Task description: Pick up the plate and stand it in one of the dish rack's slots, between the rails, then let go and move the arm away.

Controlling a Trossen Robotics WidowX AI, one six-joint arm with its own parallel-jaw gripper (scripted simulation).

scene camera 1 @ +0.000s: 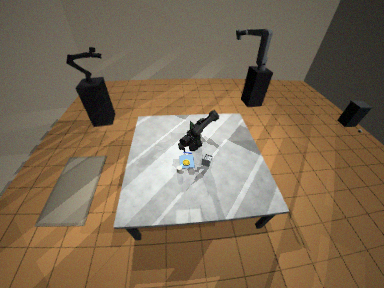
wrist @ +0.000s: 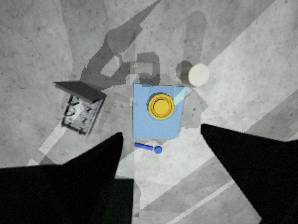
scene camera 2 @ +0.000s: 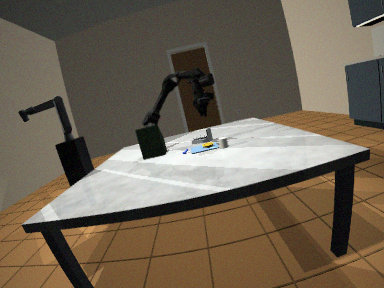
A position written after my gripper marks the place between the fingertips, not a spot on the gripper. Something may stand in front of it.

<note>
My gripper (wrist: 161, 132) is open and holds nothing. Also in view: a grey dish rack (wrist: 83, 104) and a light blue mat (wrist: 144, 126).
</note>
